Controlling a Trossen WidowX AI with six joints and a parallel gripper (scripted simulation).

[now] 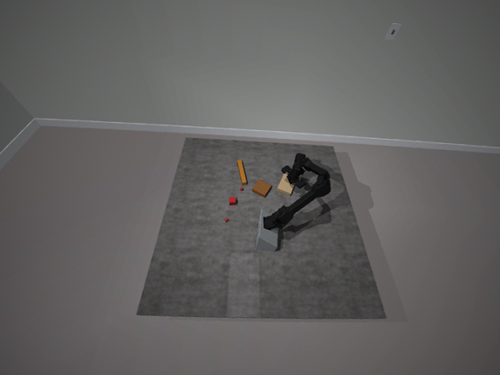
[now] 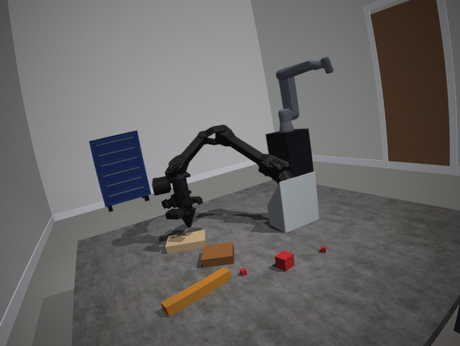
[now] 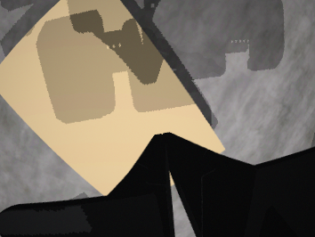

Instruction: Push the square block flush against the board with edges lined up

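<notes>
My gripper tip is 30 mm short of the tan block, 10 mm to the right of it and 50 mm above it. The rest, counted from my gripper tip: brown square block (10 mm behind, 200 mm to the left, 50 mm below); then orange board (130 mm ahead, 350 mm to the left, 50 mm below); then red cube (130 mm behind, 410 mm to the left, 40 mm below).
</notes>
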